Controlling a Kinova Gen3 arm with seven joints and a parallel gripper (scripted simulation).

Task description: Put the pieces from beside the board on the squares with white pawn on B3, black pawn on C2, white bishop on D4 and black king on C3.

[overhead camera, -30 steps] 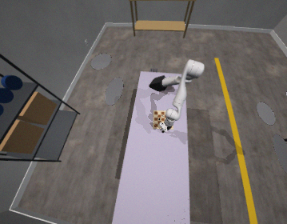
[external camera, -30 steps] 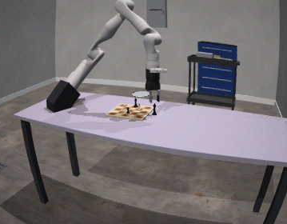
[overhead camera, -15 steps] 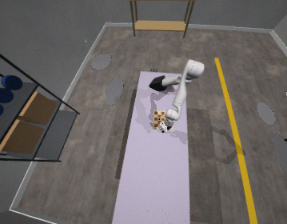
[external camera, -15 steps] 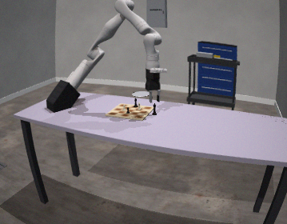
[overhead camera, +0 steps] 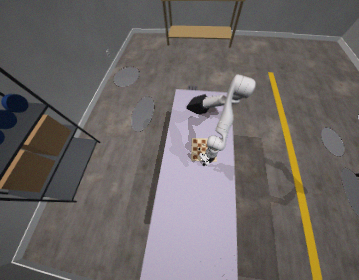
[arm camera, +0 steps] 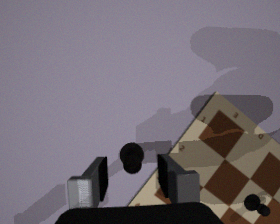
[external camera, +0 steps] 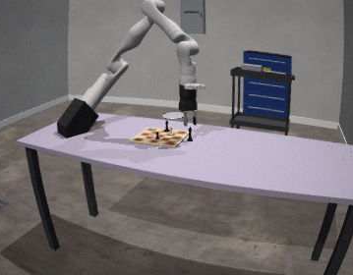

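Now: the black king 6 cm below my hand. Also, from my hand: chessboard 14 cm behind, 9 cm below, 3 cm to the right; then white bishop 11 cm behind, 6 cm below, 1 cm to the left; then black pawn 13 cm behind, 7 cm to the right, 7 cm below.
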